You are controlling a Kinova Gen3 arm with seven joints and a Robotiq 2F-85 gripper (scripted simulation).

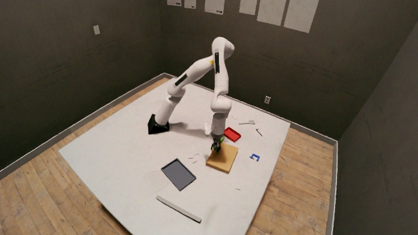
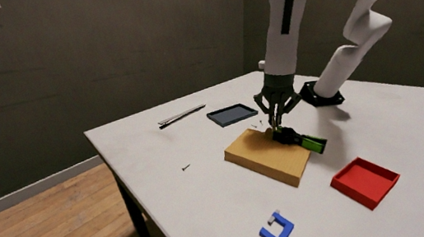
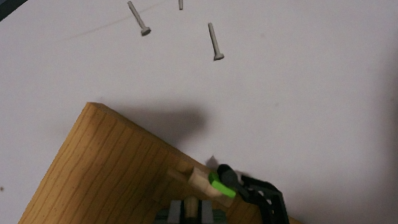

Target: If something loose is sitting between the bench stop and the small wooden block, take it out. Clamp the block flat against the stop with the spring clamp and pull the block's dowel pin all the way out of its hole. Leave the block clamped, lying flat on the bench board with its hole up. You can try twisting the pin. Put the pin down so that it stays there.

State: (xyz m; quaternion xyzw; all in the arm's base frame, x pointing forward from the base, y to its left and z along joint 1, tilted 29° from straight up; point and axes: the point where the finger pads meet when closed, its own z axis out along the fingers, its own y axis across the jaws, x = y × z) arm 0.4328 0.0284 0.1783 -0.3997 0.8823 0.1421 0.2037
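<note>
My hand is 20 mm above the dowel pin. Round my hand: grey tray 40 mm behind, 260 mm to the right, 80 mm below; red tray 40 mm behind, 220 mm to the left, 80 mm below; small wooden block 50 mm below.
</note>
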